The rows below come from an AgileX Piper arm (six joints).
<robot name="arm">
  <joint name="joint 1" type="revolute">
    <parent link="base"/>
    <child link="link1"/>
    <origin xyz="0 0 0.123" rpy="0 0 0"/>
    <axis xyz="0 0 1"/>
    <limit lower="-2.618" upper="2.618"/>
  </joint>
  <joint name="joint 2" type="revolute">
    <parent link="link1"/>
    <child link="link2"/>
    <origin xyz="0 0 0" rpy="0 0 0"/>
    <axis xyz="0 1 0"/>
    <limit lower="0" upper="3.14"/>
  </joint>
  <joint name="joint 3" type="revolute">
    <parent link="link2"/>
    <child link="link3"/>
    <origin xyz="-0.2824 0 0.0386" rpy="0 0 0"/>
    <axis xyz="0 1 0"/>
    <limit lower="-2.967" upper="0"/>
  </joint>
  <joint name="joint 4" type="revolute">
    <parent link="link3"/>
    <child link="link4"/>
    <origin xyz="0.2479 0 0.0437" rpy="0 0 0"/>
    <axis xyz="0.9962 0 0.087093"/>
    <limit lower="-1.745" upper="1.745"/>
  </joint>
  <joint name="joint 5" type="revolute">
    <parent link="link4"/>
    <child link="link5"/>
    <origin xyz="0 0 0" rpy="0 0 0"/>
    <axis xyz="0 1 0"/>
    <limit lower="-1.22" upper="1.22"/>
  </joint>
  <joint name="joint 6" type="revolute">
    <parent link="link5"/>
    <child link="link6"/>
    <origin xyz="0.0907 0 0.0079" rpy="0 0 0"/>
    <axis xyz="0.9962 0 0.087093"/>
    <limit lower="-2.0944" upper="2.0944"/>
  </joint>
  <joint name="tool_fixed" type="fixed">
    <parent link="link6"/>
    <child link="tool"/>
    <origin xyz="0 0 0" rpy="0 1.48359 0"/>
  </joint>
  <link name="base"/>
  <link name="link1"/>
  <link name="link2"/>
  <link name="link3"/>
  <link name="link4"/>
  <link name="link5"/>
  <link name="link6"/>
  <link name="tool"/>
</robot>
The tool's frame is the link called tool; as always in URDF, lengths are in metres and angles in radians.
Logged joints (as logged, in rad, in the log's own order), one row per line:
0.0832 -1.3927 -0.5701 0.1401 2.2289 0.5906
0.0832 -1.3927 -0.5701 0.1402 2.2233 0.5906
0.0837 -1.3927 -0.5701 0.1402 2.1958 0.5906
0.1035 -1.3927 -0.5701 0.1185 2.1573 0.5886
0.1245 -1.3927 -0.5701 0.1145 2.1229 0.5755
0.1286 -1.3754 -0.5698 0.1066 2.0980 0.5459
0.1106 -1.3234 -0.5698 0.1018 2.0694 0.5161
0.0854 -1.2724 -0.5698 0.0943 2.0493 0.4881
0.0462 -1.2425 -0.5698 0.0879 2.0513 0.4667
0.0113 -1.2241 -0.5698 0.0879 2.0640 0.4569
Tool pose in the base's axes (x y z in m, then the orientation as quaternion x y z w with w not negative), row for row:
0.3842 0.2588 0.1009 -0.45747 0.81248 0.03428 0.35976
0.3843 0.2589 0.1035 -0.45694 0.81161 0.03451 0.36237
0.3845 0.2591 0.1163 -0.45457 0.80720 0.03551 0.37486
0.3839 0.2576 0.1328 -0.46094 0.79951 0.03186 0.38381
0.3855 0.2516 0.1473 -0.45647 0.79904 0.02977 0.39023
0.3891 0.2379 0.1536 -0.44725 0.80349 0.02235 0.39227
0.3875 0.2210 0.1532 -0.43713 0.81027 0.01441 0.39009
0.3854 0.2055 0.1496 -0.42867 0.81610 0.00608 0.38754
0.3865 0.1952 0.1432 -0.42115 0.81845 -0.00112 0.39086
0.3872 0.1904 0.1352 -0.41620 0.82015 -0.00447 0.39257
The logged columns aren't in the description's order. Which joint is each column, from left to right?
Columns, left to right: joint 5, joint 3, joint 6, joint 4, joint 2, joint 1.
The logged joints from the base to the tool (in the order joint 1, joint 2, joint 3, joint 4, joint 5, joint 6), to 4 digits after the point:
0.5906 2.2289 -1.3927 0.1401 0.0832 -0.5701
0.5906 2.2233 -1.3927 0.1402 0.0832 -0.5701
0.5906 2.1958 -1.3927 0.1402 0.0837 -0.5701
0.5886 2.1573 -1.3927 0.1185 0.1035 -0.5701
0.5755 2.1229 -1.3927 0.1145 0.1245 -0.5701
0.5459 2.0980 -1.3754 0.1066 0.1286 -0.5698
0.5161 2.0694 -1.3234 0.1018 0.1106 -0.5698
0.4881 2.0493 -1.2724 0.0943 0.0854 -0.5698
0.4667 2.0513 -1.2425 0.0879 0.0462 -0.5698
0.4569 2.0640 -1.2241 0.0879 0.0113 -0.5698

